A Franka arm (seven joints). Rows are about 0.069 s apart.
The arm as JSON. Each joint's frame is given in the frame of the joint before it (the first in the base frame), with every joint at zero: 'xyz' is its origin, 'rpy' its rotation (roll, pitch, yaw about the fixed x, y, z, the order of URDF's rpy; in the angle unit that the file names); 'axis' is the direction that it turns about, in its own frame. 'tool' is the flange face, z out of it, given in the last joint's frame.
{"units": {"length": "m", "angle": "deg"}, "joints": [
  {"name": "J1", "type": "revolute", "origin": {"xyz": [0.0, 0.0, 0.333], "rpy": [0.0, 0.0, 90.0]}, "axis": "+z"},
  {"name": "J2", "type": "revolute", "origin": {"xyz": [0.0, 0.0, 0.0], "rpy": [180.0, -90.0, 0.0]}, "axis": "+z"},
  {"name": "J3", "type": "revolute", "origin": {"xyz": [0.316, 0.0, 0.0], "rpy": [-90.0, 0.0, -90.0]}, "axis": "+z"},
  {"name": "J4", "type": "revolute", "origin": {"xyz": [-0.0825, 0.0, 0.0], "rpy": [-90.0, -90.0, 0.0]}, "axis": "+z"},
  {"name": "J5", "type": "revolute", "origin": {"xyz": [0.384, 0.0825, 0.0], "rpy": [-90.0, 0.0, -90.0]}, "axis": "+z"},
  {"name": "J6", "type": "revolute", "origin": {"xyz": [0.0, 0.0, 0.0], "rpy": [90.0, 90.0, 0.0]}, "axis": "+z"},
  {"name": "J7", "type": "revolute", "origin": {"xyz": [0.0, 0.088, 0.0], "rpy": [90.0, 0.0, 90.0]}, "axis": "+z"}
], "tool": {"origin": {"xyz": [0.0, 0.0, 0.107], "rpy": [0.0, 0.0, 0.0]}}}
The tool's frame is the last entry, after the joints.
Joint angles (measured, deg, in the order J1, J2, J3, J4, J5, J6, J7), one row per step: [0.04 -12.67 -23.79 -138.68 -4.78 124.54 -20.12]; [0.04 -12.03 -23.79 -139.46 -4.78 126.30 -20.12]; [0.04 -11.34 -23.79 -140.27 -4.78 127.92 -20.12]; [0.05 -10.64 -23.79 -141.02 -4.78 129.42 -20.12]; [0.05 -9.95 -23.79 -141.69 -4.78 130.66 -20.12]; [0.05 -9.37 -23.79 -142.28 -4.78 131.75 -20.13]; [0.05 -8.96 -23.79 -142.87 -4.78 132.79 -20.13]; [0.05 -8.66 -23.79 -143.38 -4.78 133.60 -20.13]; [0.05 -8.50 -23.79 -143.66 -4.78 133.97 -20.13]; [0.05 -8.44 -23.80 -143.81 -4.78 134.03 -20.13]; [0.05 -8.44 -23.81 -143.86 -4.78 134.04 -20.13]
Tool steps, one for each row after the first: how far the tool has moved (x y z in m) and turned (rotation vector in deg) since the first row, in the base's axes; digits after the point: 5 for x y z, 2 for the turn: [0.00036 0.00075 -0.00802 -0.31 -0.30 0.03]; [0.00016 0.00171 -0.01676 -0.55 -0.38 0.07]; [-0.00017 0.00270 -0.02524 -0.77 -0.40 0.12]; [-0.00084 0.00361 -0.03338 -0.93 -0.27 0.16]; [-0.00159 0.00443 -0.04030 -1.08 -0.17 0.20]; [-0.00257 0.00529 -0.04602 -1.20 -0.19 0.23]; [-0.00366 0.00611 -0.05067 -1.28 -0.19 0.26]; [-0.00442 0.00662 -0.05328 -1.29 -0.12 0.28]; [-0.00511 0.00691 -0.05470 -1.25 0.02 0.28]; [-0.00538 0.00697 -0.05505 -1.23 0.06 0.27]
